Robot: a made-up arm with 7 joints.
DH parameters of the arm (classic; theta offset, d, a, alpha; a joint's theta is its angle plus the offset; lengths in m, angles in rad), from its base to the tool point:
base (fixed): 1.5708 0.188 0 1.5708
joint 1: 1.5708 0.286 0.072 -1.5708
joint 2: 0 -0.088 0.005 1.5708
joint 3: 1.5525 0 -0.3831 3.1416
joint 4: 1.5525 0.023 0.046 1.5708
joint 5: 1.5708 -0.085 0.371 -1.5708
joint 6: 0 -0.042 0.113 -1.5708
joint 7: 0 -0.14 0.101 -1.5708
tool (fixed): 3.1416 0.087 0 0
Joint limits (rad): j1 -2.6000..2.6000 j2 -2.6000..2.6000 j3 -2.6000..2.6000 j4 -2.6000..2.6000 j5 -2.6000..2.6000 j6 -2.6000..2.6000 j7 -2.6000..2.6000
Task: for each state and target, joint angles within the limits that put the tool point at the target. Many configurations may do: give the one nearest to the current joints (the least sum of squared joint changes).
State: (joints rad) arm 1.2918 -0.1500 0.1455 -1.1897 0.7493 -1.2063 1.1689
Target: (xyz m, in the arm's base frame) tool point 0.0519 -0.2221 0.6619
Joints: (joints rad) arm 1.3491 -0.4452 0.3310 -1.1745 0.6136 -1.3730 1.2666
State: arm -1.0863 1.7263 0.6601 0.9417 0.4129 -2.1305 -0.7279
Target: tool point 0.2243 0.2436 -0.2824
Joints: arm -0.9572 1.8285 0.2394 0.9969 0.4038 -2.4681 -0.7124
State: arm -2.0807 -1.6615 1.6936 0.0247 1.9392 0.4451 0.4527
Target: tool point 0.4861 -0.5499 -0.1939
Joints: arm -2.2928 -1.8415 1.4613 0.1862 2.1647 0.4099 0.4009
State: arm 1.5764 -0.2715 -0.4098 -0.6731 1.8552 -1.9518 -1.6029
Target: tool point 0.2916 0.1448 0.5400
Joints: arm 1.7825 -0.2649 -0.5011 -0.3182 1.9280 -1.8250 -1.4027
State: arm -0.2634 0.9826 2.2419 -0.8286 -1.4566 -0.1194 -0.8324
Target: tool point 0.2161 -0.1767 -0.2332
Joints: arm 0.0035 0.8268 2.4223 -0.7091 -0.8839 0.1274 -0.8986
